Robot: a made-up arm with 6 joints. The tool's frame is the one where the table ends. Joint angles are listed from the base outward.
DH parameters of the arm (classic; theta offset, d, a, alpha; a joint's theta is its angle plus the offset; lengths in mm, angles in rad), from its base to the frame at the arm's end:
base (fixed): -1.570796 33.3 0 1.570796
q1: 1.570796 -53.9 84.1 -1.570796
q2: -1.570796 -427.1 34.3 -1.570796
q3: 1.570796 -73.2 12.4 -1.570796
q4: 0 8.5 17.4 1.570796
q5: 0 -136.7 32 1.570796
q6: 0 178.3 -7.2 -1.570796
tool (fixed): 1.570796 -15.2 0 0
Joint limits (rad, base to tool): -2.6..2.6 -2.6..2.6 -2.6..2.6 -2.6..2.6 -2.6..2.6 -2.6..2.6
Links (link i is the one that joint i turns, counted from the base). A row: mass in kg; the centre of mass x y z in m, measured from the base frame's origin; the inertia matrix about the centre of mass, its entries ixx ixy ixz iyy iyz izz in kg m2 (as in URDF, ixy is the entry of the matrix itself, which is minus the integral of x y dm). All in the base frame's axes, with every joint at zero. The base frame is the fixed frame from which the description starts. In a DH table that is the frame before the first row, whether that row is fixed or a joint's. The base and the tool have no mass.
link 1: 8.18; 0.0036 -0.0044 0.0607; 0.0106 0 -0.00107 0.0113 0 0.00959
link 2: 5.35; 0.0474 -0.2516 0.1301; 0.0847 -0.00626 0 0.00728 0 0.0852
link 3: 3.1; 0.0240 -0.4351 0.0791; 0.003 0 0 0.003 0.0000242 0.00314
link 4: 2.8; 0.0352 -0.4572 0.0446; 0.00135 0 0 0.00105 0 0.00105
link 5: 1.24; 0.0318 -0.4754 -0.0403; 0.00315 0 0 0.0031 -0.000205 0.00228
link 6: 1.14; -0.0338 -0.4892 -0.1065; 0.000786 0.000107 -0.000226 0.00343 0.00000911 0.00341
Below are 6 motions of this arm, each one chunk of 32 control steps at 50 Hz.
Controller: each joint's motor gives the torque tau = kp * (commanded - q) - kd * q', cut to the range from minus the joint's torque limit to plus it. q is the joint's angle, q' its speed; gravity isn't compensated. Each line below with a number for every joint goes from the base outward.
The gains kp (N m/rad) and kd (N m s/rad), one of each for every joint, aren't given. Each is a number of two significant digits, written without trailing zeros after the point. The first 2 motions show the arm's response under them.
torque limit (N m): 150 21 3.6 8 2.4 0.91
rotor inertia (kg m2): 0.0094 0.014 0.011 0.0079 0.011 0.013
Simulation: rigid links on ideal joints. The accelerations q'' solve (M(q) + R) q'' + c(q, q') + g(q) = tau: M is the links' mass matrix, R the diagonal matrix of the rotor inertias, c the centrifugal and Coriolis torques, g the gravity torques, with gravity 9.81 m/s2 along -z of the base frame. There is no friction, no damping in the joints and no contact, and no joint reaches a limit. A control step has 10 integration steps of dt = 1/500 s. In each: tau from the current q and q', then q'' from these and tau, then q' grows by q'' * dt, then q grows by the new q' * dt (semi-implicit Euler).
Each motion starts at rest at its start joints. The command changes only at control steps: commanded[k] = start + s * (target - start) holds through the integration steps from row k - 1 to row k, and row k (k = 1, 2, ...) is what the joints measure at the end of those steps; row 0 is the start. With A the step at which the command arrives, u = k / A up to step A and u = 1 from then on. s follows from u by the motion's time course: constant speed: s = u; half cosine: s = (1 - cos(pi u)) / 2; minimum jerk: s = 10 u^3 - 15 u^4 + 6 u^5; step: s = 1 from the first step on.
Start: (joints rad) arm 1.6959 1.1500 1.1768 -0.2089 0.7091 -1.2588
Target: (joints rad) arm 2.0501 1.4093 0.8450 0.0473 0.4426 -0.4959
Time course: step
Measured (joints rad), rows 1 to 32:
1: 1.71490 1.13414 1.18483 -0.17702 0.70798 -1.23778
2: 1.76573 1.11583 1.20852 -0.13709 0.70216 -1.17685
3: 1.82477 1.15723 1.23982 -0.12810 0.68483 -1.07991
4: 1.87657 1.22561 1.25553 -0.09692 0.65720 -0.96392
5: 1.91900 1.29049 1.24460 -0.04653 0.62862 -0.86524
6: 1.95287 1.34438 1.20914 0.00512 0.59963 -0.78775
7: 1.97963 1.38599 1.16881 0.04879 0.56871 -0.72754
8: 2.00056 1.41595 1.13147 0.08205 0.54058 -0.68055
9: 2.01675 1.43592 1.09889 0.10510 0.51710 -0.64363
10: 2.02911 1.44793 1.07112 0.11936 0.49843 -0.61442
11: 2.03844 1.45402 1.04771 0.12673 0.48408 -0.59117
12: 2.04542 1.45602 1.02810 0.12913 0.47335 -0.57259
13: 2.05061 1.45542 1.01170 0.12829 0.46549 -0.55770
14: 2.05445 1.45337 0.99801 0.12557 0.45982 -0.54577
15: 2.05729 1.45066 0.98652 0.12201 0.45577 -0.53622
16: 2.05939 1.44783 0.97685 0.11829 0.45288 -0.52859
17: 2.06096 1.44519 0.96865 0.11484 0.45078 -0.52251
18: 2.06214 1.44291 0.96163 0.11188 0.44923 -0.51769
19: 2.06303 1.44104 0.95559 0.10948 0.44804 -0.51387
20: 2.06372 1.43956 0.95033 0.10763 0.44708 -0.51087
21: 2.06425 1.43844 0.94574 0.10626 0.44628 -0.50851
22: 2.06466 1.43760 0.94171 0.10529 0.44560 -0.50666
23: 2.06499 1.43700 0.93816 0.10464 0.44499 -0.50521
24: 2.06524 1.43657 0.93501 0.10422 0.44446 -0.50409
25: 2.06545 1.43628 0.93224 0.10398 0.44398 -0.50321
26: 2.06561 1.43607 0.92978 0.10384 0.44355 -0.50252
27: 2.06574 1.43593 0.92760 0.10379 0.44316 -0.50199
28: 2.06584 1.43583 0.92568 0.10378 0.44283 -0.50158
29: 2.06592 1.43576 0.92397 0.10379 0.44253 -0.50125
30: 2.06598 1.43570 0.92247 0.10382 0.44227 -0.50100
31: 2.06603 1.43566 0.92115 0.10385 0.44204 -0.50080
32: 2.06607 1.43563 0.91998 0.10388 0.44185 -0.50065
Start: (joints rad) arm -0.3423 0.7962 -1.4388 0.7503 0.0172 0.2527
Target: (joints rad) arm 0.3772 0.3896 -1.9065 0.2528 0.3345 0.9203
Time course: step
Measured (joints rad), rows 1 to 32:
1: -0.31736 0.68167 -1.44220 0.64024 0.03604 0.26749
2: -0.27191 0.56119 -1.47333 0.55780 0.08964 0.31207
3: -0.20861 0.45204 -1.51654 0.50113 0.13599 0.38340
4: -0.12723 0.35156 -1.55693 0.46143 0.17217 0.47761
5: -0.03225 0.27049 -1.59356 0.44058 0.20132 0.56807
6: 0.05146 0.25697 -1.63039 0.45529 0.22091 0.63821
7: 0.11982 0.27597 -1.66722 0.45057 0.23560 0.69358
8: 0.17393 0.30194 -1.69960 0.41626 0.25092 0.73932
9: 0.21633 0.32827 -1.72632 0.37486 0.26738 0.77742
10: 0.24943 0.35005 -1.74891 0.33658 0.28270 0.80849
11: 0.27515 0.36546 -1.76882 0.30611 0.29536 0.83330
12: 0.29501 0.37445 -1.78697 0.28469 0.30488 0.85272
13: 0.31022 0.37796 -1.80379 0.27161 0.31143 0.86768
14: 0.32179 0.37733 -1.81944 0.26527 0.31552 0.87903
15: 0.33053 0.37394 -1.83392 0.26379 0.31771 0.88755
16: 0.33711 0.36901 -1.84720 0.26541 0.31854 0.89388
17: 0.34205 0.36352 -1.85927 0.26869 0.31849 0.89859
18: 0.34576 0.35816 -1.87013 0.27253 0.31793 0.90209
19: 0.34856 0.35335 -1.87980 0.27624 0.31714 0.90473
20: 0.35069 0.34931 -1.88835 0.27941 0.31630 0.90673
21: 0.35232 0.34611 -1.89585 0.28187 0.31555 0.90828
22: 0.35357 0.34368 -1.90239 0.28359 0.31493 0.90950
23: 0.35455 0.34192 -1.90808 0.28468 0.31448 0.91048
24: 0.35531 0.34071 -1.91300 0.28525 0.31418 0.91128
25: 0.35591 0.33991 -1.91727 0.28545 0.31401 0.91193
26: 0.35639 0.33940 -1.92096 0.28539 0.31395 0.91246
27: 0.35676 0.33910 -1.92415 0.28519 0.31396 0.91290
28: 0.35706 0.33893 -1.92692 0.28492 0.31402 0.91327
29: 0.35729 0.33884 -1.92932 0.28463 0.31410 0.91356
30: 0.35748 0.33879 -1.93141 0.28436 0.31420 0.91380
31: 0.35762 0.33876 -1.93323 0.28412 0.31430 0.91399
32: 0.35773 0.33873 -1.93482 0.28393 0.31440 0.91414
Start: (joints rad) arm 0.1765 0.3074 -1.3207 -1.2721 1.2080 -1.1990
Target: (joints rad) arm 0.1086 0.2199 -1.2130 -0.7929 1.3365 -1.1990
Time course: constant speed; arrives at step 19
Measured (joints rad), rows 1 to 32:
1: 0.17365 0.30403 -1.32285 -1.26881 1.20809 -1.19926
2: 0.16926 0.29466 -1.32473 -1.25484 1.20929 -1.19977
3: 0.16446 0.28306 -1.32494 -1.23200 1.21182 -1.20006
4: 0.15958 0.27113 -1.32361 -1.20436 1.21550 -1.20012
5: 0.15478 0.25986 -1.32110 -1.17473 1.22006 -1.20002
6: 0.15014 0.24967 -1.31772 -1.14474 1.22526 -1.19982
7: 0.14567 0.24068 -1.31374 -1.11522 1.23089 -1.19957
8: 0.14139 0.23281 -1.30935 -1.08649 1.23683 -1.19931
9: 0.13726 0.22590 -1.30467 -1.05863 1.24298 -1.19904
10: 0.13327 0.21976 -1.29980 -1.03152 1.24928 -1.19878
11: 0.12939 0.21420 -1.29478 -1.00503 1.25569 -1.19853
12: 0.12559 0.20906 -1.28964 -0.97899 1.26218 -1.19829
13: 0.12185 0.20421 -1.28439 -0.95327 1.26874 -1.19806
14: 0.11815 0.19955 -1.27905 -0.92775 1.27536 -1.19783
15: 0.11447 0.19501 -1.27363 -0.90235 1.28203 -1.19760
16: 0.11082 0.19053 -1.26811 -0.87701 1.28874 -1.19738
17: 0.10718 0.18609 -1.26251 -0.85172 1.29549 -1.19716
18: 0.10355 0.18167 -1.25684 -0.82644 1.30227 -1.19694
19: 0.09992 0.17726 -1.25110 -0.80118 1.30908 -1.19672
20: 0.09670 0.17212 -1.24547 -0.77867 1.31551 -1.19639
21: 0.09403 0.16741 -1.23996 -0.76025 1.32122 -1.19604
22: 0.09190 0.16378 -1.23479 -0.74615 1.32619 -1.19572
23: 0.09025 0.16137 -1.23014 -0.73600 1.33042 -1.19546
24: 0.08903 0.16008 -1.22611 -0.72916 1.33393 -1.19527
25: 0.08813 0.15968 -1.22273 -0.72489 1.33678 -1.19514
26: 0.08750 0.15990 -1.21997 -0.72251 1.33907 -1.19507
27: 0.08707 0.16051 -1.21775 -0.72141 1.34087 -1.19504
28: 0.08678 0.16130 -1.21599 -0.72113 1.34227 -1.19505
29: 0.08658 0.16214 -1.21460 -0.72131 1.34337 -1.19507
30: 0.08645 0.16293 -1.21349 -0.72171 1.34423 -1.19510
31: 0.08636 0.16361 -1.21260 -0.72217 1.34490 -1.19514
32: 0.08630 0.16418 -1.21188 -0.72260 1.34544 -1.19518

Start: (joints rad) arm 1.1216 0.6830 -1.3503 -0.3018 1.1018 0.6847
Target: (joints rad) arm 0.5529 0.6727 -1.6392 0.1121 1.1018 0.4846
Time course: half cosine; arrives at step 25
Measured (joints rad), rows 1 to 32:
1: 1.12086 0.68061 -1.35844 -0.29984 1.10106 0.68449
2: 1.11878 0.67728 -1.37212 -0.29390 1.09726 0.68326
3: 1.11490 0.67457 -1.38717 -0.28642 1.09248 0.68120
4: 1.10878 0.67298 -1.40235 -0.27846 1.08774 0.67842
5: 1.10006 0.67243 -1.41731 -0.27008 1.08340 0.67490
6: 1.08849 0.67261 -1.43202 -0.26084 1.07955 0.67056
7: 1.07392 0.67312 -1.44645 -0.25020 1.07622 0.66533
8: 1.05633 0.67355 -1.46058 -0.23762 1.07345 0.65917
9: 1.03578 0.67357 -1.47434 -0.22273 1.07125 0.65207
10: 1.01242 0.67291 -1.48762 -0.20530 1.06966 0.64404
11: 0.98649 0.67142 -1.50036 -0.18529 1.06869 0.63515
12: 0.95830 0.66904 -1.51249 -0.16283 1.06833 0.62550
13: 0.92822 0.66576 -1.52398 -0.13817 1.06855 0.61518
14: 0.89668 0.66163 -1.53484 -0.11167 1.06928 0.60435
15: 0.86413 0.65675 -1.54513 -0.08379 1.07042 0.59314
16: 0.83106 0.65126 -1.55490 -0.05503 1.07188 0.58171
17: 0.79798 0.64529 -1.56423 -0.02592 1.07353 0.57023
18: 0.76540 0.63901 -1.57317 0.00296 1.07524 0.55888
19: 0.73381 0.63257 -1.58175 0.03109 1.07691 0.54782
20: 0.70373 0.62612 -1.58999 0.05792 1.07843 0.53722
21: 0.67562 0.61982 -1.59785 0.08295 1.07973 0.52726
22: 0.64991 0.61380 -1.60528 0.10574 1.08075 0.51809
23: 0.62701 0.60818 -1.61220 0.12589 1.08148 0.50985
24: 0.60728 0.60305 -1.61848 0.14308 1.08192 0.50269
25: 0.59103 0.59849 -1.62402 0.15705 1.08210 0.49672
26: 0.57817 0.59504 -1.62888 0.16771 1.08211 0.49193
27: 0.56817 0.59328 -1.63328 0.17505 1.08206 0.48819
28: 0.56049 0.59321 -1.63739 0.17920 1.08194 0.48534
29: 0.55462 0.59452 -1.64128 0.18069 1.08175 0.48323
30: 0.55018 0.59677 -1.64500 0.18020 1.08151 0.48168
31: 0.54683 0.59954 -1.64852 0.17843 1.08123 0.48058
32: 0.54432 0.60247 -1.65185 0.17599 1.08093 0.47981

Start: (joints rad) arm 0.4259 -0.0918 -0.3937 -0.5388 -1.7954 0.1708
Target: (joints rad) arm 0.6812 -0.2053 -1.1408 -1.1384 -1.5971 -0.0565
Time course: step
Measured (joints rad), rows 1 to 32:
1: 0.43828 -0.13282 -0.46281 -0.56386 -1.75913 0.16267
2: 0.46936 -0.17571 -0.55454 -0.60463 -1.73849 0.13287
3: 0.50871 -0.20388 -0.63221 -0.66766 -1.72931 0.09408
4: 0.54279 -0.21803 -0.69417 -0.76305 -1.72228 0.06118
5: 0.57051 -0.21970 -0.74674 -0.85488 -1.71063 0.03487
6: 0.59257 -0.21568 -0.79620 -0.93074 -1.69528 0.01472
7: 0.60989 -0.21062 -0.84382 -0.98898 -1.67901 -0.00049
8: 0.62330 -0.20684 -0.88916 -1.03125 -1.66366 -0.01196
9: 0.63358 -0.20514 -0.93152 -1.06032 -1.65018 -0.02064
10: 0.64139 -0.20546 -0.97041 -1.07913 -1.63890 -0.02725
11: 0.64727 -0.20735 -1.00559 -1.09039 -1.62981 -0.03234
12: 0.65168 -0.21026 -1.03706 -1.09638 -1.62265 -0.03628
13: 0.65497 -0.21369 -1.06498 -1.09892 -1.61711 -0.03936
14: 0.65742 -0.21721 -1.08959 -1.09937 -1.61286 -0.04179
15: 0.65926 -0.22055 -1.11120 -1.09870 -1.60960 -0.04371
16: 0.66063 -0.22352 -1.13011 -1.09755 -1.60708 -0.04524
17: 0.66168 -0.22604 -1.14661 -1.09633 -1.60509 -0.04645
18: 0.66248 -0.22810 -1.16100 -1.09523 -1.60349 -0.04742
19: 0.66309 -0.22973 -1.17353 -1.09437 -1.60217 -0.04820
20: 0.66357 -0.23098 -1.18443 -1.09376 -1.60107 -0.04882
21: 0.66395 -0.23192 -1.19391 -1.09338 -1.60013 -0.04931
22: 0.66425 -0.23261 -1.20213 -1.09319 -1.59932 -0.04971
23: 0.66448 -0.23312 -1.20928 -1.09312 -1.59862 -0.05003
24: 0.66467 -0.23349 -1.21547 -1.09316 -1.59803 -0.05029
25: 0.66482 -0.23375 -1.22084 -1.09324 -1.59751 -0.05050
26: 0.66494 -0.23395 -1.22549 -1.09336 -1.59707 -0.05067
27: 0.66504 -0.23410 -1.22952 -1.09348 -1.59670 -0.05081
28: 0.66512 -0.23422 -1.23300 -1.09360 -1.59639 -0.05093
29: 0.66518 -0.23431 -1.23602 -1.09371 -1.59613 -0.05102
30: 0.66523 -0.23439 -1.23863 -1.09381 -1.59591 -0.05110
31: 0.66527 -0.23446 -1.24088 -1.09390 -1.59573 -0.05116
32: 0.66530 -0.23451 -1.24283 -1.09397 -1.59559 -0.05121

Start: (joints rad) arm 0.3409 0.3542 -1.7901 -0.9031 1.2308 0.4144
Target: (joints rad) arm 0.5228 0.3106 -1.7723 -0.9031 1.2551 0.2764
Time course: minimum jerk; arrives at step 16
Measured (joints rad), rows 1 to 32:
1: 0.33882 0.35003 -1.79393 -0.90194 1.23054 0.41440
2: 0.33630 0.33966 -1.80062 -0.89421 1.23016 0.41360
3: 0.33483 0.32679 -1.80767 -0.88140 1.23038 0.41162
4: 0.33526 0.31333 -1.81411 -0.86682 1.23133 0.40828
5: 0.33819 0.30042 -1.81964 -0.85271 1.23286 0.40337
6: 0.34397 0.28870 -1.82429 -0.84040 1.23478 0.39675
7: 0.35267 0.27857 -1.82816 -0.83059 1.23687 0.38841
8: 0.36408 0.27025 -1.83140 -0.82356 1.23899 0.37851
9: 0.37775 0.26384 -1.83415 -0.81934 1.24100 0.36737
10: 0.39302 0.25935 -1.83653 -0.81779 1.24280 0.35542
11: 0.40909 0.25672 -1.83870 -0.81860 1.24430 0.34320
12: 0.42510 0.25580 -1.84080 -0.82140 1.24543 0.33130
13: 0.44022 0.25637 -1.84299 -0.82571 1.24613 0.32024
14: 0.45376 0.25807 -1.84539 -0.83100 1.24638 0.31048
15: 0.46524 0.26047 -1.84805 -0.83667 1.24622 0.30229
16: 0.47452 0.26294 -1.85096 -0.84210 1.24574 0.29573
17: 0.48182 0.26483 -1.85400 -0.84664 1.24511 0.29054
18: 0.48751 0.26585 -1.85704 -0.84985 1.24450 0.28642
19: 0.49189 0.26601 -1.85997 -0.85163 1.24399 0.28314
20: 0.49525 0.26547 -1.86269 -0.85216 1.24364 0.28051
21: 0.49781 0.26446 -1.86516 -0.85177 1.24345 0.27839
22: 0.49975 0.26318 -1.86734 -0.85076 1.24339 0.27669
23: 0.50121 0.26181 -1.86924 -0.84944 1.24345 0.27532
24: 0.50232 0.26049 -1.87088 -0.84802 1.24358 0.27422
25: 0.50316 0.25929 -1.87227 -0.84666 1.24376 0.27334
26: 0.50380 0.25826 -1.87346 -0.84545 1.24396 0.27265
27: 0.50429 0.25741 -1.87446 -0.84444 1.24416 0.27210
28: 0.50466 0.25674 -1.87531 -0.84364 1.24435 0.27167
29: 0.50495 0.25623 -1.87604 -0.84303 1.24453 0.27133
30: 0.50518 0.25585 -1.87666 -0.84259 1.24469 0.27107
31: 0.50536 0.25558 -1.87718 -0.84228 1.24483 0.27086
32: 0.50550 0.25539 -1.87763 -0.84208 1.24495 0.27071

